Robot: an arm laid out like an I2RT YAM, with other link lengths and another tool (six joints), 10 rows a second.
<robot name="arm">
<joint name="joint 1" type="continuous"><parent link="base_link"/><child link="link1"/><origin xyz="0 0 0.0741" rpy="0 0 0"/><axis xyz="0 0 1"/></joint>
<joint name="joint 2" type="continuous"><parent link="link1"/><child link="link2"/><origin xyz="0.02 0.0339 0.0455" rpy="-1.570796 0 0"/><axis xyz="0 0 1"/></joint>
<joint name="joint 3" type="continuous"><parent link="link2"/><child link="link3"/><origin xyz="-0.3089 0 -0.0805" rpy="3.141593 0 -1.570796"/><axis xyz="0 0 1"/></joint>
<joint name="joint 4" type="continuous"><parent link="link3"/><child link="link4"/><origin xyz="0.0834 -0.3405 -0.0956" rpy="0 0 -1.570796"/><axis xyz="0 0 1"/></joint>
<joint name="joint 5" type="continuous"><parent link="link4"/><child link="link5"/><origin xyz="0.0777 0.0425 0.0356" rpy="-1.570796 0 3.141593"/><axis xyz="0 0 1"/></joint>
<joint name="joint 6" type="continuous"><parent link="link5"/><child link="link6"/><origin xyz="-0.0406 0 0.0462" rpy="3.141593 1.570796 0"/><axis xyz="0 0 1"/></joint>
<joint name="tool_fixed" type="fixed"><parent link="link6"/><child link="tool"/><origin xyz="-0.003 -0.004 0.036" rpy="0 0.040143 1.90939"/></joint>
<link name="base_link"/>
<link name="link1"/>
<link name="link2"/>
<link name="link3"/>
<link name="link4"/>
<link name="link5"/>
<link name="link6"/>
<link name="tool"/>
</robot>
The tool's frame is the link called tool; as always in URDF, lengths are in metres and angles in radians. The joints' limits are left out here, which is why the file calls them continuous.
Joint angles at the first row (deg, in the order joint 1, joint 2, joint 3, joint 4, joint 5, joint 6):
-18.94 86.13 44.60 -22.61 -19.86 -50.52
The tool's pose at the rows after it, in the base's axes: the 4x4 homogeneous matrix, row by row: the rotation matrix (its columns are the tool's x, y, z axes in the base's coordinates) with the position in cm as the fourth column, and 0 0 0 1 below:
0.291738 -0.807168 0.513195 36.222; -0.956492 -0.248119 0.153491 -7.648; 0.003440 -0.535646 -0.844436 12.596; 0 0 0 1
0.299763 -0.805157 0.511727 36.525; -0.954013 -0.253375 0.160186 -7.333; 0.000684 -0.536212 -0.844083 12.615; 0 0 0 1
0.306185 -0.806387 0.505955 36.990; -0.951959 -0.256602 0.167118 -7.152; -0.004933 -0.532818 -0.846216 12.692; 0 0 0 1
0.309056 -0.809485 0.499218 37.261; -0.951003 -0.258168 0.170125 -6.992; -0.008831 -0.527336 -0.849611 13.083; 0 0 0 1
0.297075 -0.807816 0.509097 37.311; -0.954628 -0.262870 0.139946 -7.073; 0.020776 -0.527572 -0.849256 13.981; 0 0 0 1
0.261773 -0.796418 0.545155 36.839; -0.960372 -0.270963 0.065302 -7.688; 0.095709 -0.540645 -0.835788 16.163; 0 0 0 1
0.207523 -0.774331 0.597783 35.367; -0.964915 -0.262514 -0.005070 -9.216; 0.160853 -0.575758 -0.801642 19.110; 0 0 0 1
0.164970 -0.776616 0.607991 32.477; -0.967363 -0.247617 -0.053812 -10.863; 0.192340 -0.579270 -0.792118 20.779; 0 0 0 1
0.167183 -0.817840 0.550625 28.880; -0.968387 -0.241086 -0.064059 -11.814; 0.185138 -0.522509 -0.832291 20.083; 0 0 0 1
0.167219 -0.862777 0.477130 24.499; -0.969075 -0.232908 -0.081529 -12.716; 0.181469 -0.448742 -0.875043 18.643; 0 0 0 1
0.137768 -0.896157 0.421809 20.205; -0.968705 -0.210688 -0.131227 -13.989; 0.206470 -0.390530 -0.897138 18.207; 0 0 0 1
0.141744 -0.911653 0.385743 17.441; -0.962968 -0.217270 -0.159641 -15.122; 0.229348 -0.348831 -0.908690 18.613; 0 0 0 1
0.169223 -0.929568 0.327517 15.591; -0.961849 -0.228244 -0.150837 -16.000; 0.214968 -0.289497 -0.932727 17.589; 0 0 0 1
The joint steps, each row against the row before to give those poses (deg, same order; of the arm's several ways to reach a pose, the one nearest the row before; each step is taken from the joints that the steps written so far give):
0.90 0.08 0.00 0.52 0.13 0.04
0.59 0.44 0.44 0.00 -0.08 0.18
0.46 0.85 1.00 -0.48 -0.09 0.13
0.37 0.20 0.99 -1.16 0.11 0.17
0.22 -1.18 0.43 -0.56 1.66 0.24
-0.44 -3.82 -0.02 -0.62 3.41 -0.08
-2.64 -5.84 -0.61 -1.09 1.53 -0.86
-4.18 -6.05 -1.90 -3.28 0.04 -2.27
-4.26 -4.33 -3.11 -5.68 -0.28 -4.22
-5.71 -5.03 -4.46 -5.75 0.44 -5.79
-7.54 -5.64 -3.25 -5.14 1.20 -6.30
-6.40 -2.80 -0.42 -4.19 0.33 -6.86
-4.63 0.75 -0.85 -2.19 0.83 -6.10

